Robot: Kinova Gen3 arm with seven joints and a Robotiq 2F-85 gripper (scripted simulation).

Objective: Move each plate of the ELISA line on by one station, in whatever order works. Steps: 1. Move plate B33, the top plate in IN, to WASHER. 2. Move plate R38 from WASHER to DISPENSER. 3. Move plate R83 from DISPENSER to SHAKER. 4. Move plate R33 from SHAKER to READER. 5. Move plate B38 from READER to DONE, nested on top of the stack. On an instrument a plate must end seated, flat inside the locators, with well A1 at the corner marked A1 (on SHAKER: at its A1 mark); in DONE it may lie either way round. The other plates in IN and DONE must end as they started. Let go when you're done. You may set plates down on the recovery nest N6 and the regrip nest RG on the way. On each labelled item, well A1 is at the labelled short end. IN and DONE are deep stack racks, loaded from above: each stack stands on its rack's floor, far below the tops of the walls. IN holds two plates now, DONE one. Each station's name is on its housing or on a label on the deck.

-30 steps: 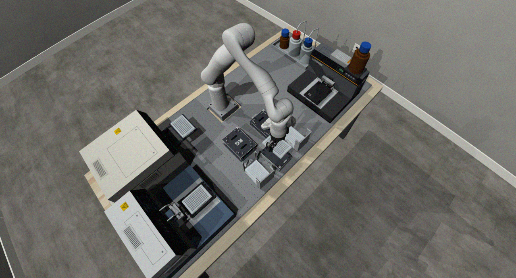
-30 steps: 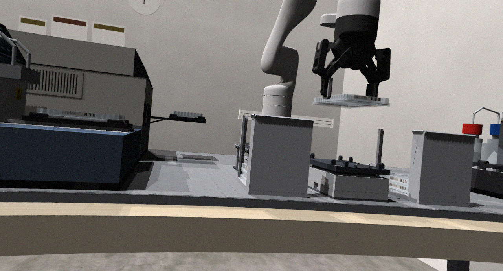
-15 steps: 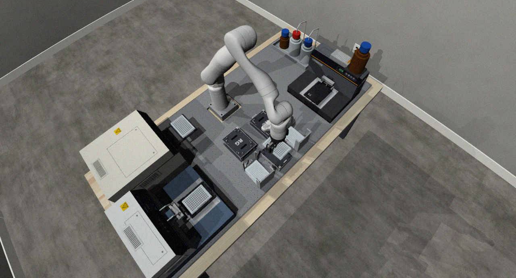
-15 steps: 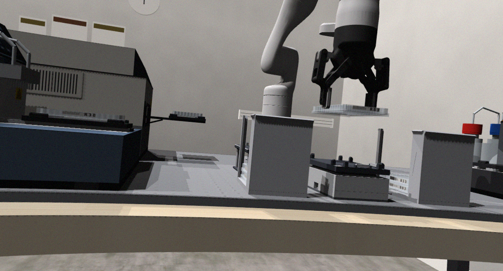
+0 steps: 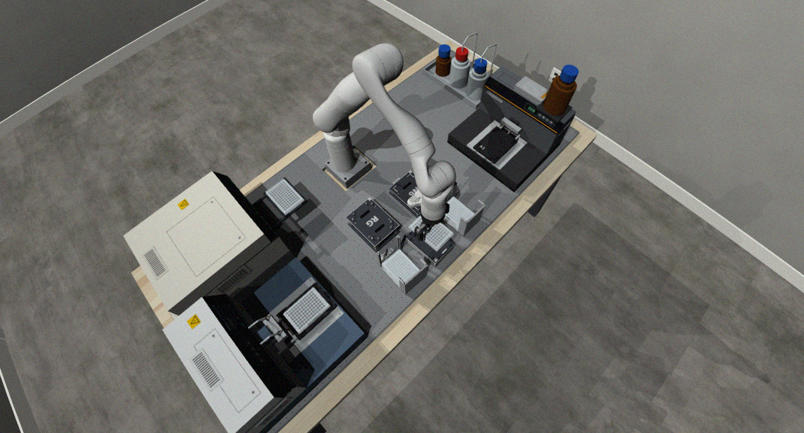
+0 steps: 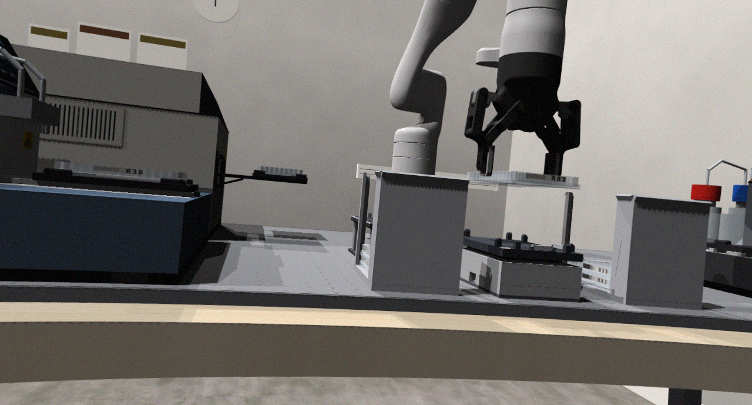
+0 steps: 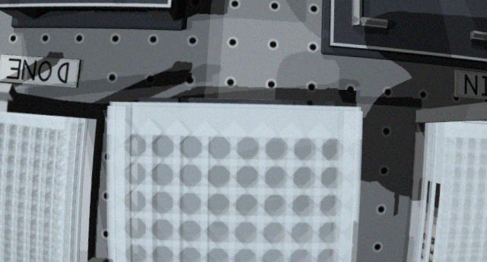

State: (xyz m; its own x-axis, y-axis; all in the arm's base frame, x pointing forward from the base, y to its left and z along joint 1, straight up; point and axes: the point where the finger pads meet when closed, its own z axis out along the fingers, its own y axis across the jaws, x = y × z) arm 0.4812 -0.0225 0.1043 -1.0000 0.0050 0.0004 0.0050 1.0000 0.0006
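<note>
Right now the plate B38 is 140 mm to the right of my hand and 120 mm below it. From my hand the other things lie so: plate R83: 10 mm below; then RG nest: 200 mm behind, 90 mm to the right, 90 mm below; then plate B33: 160 mm to the left, 120 mm below.
</note>
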